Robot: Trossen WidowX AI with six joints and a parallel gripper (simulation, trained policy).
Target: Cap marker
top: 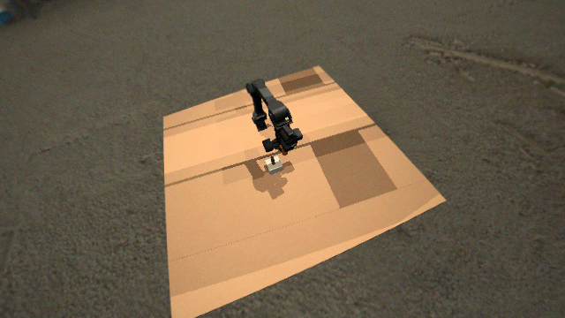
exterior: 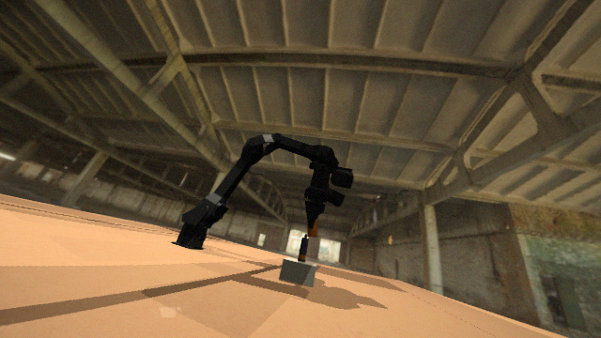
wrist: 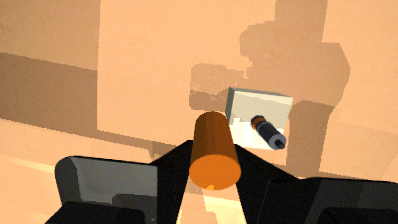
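Now: gripper tip 11 cm above the holder block and 7 cm to the left of it. The rest, counted from my gripper tip: orange cap (1 cm above).
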